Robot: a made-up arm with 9 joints. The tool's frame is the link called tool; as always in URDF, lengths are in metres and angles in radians.
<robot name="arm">
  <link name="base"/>
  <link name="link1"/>
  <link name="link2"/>
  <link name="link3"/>
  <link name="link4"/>
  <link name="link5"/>
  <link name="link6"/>
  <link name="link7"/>
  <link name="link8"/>
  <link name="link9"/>
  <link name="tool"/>
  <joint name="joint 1" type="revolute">
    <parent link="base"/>
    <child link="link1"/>
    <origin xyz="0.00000 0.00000 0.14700" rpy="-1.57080 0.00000 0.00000"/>
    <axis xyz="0 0 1"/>
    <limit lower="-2.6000" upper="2.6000" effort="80" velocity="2.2"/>
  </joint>
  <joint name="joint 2" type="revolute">
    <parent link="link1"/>
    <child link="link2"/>
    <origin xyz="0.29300 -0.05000 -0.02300" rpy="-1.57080 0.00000 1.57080"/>
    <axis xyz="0 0 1"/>
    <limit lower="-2.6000" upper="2.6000" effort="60" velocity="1.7"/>
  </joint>
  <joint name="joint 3" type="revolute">
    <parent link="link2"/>
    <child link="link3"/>
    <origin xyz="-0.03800 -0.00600 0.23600"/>
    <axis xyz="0 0 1"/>
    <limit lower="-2.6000" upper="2.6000" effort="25" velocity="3"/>
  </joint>
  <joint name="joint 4" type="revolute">
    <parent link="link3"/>
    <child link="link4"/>
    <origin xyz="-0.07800 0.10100 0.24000" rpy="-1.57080 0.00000 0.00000"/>
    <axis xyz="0 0 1"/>
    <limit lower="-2.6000" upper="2.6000" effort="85" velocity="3"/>
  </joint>
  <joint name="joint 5" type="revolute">
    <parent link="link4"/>
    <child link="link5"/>
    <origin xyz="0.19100 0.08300 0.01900" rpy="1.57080 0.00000 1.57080"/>
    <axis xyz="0 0 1"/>
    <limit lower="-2.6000" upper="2.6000" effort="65" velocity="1.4"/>
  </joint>
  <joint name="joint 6" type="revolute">
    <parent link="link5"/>
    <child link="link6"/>
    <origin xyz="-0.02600 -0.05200 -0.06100" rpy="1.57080 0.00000 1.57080"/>
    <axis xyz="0 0 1"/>
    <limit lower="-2.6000" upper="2.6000" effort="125" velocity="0.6"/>
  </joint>
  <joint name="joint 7" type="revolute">
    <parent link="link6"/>
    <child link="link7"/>
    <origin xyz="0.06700 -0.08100 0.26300" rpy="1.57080 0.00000 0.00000"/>
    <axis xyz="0 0 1"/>
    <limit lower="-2.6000" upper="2.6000" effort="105" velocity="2"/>
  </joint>
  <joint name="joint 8" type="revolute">
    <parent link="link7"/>
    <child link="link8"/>
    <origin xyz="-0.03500 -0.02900 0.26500" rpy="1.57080 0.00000 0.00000"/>
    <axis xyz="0 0 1"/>
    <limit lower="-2.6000" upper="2.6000" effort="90" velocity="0.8"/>
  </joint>
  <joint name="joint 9" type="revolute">
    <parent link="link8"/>
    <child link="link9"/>
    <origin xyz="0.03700 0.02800 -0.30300" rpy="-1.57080 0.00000 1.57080"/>
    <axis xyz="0 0 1"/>
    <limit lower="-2.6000" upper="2.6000" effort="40" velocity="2"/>
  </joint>
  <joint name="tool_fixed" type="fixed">
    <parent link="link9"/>
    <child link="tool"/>
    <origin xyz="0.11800 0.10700 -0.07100" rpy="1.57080 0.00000 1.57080"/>
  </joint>
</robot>
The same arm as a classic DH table. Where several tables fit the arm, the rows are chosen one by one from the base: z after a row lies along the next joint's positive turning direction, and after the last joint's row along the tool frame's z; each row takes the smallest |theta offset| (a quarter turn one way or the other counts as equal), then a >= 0, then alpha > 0; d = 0 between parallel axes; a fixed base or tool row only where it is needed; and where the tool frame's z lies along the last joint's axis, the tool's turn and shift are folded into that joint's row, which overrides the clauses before.
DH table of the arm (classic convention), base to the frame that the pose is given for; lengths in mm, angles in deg. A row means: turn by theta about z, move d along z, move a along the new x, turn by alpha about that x. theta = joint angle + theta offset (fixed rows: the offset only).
base (fixed): d 147; theta0 0; a 0; alpha -90
joint 1: d -23; theta0 -90; a 50; alpha 90
joint 2: d 0; theta0 8.97; a 38.5; alpha 0
joint 3: d 183; theta0 -8.97; a 78; alpha 90
joint 4: d 120; theta0 -90; a 83; alpha 90
joint 5: d 130; theta0 -90; a 52; alpha -90
joint 6: d 237; theta0 0; a -67; alpha -90
joint 7: d 346; theta0 0; a 35; alpha -90
joint 8: d -274; theta0 -90; a 28; alpha -90
joint 9: d -108; theta0 90; a 107; alpha 90
tool (fixed): d 118; theta0 0; a 0; alpha 0
Joint limits (deg, base to tool): -148.97..148.97 -148.97..148.97 -148.97..148.97 -148.97..148.97 -148.97..148.97 -148.97..148.97 -148.97..148.97 -148.97..148.97 -148.97..148.97

